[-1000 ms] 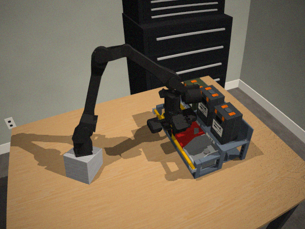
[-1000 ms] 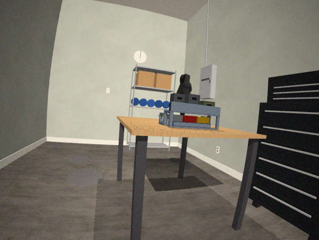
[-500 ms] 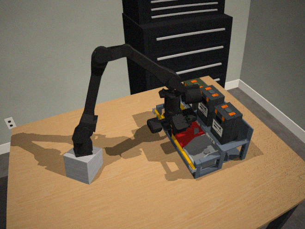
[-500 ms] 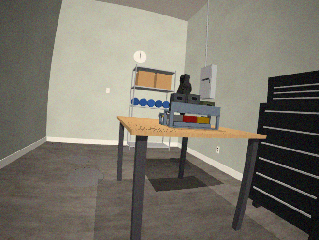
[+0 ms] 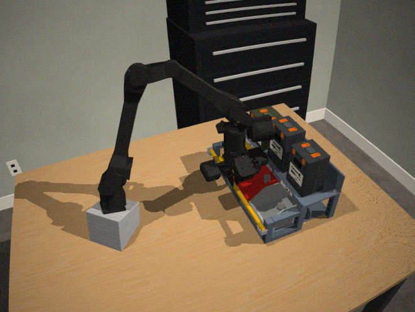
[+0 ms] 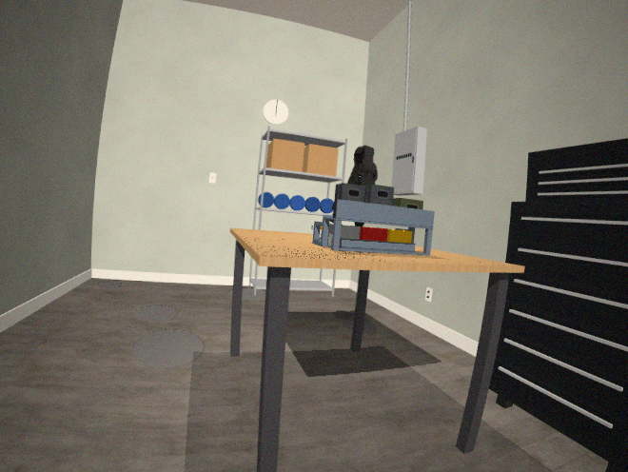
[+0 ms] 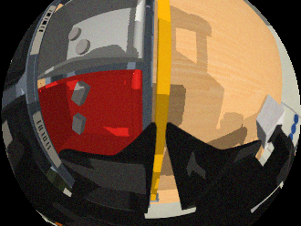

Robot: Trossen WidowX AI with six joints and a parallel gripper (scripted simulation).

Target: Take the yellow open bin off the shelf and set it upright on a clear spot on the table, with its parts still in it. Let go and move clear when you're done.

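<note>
My gripper is now 90 mm short of the red bin, 10 mm to the left of it and 50 mm above it. Round my hand: grey bin (80 mm ahead, 120 mm to the right, 50 mm below); long yellow strip (30 mm below); yellow open bin (90 mm ahead, 110 mm to the left, 50 mm below).
</note>
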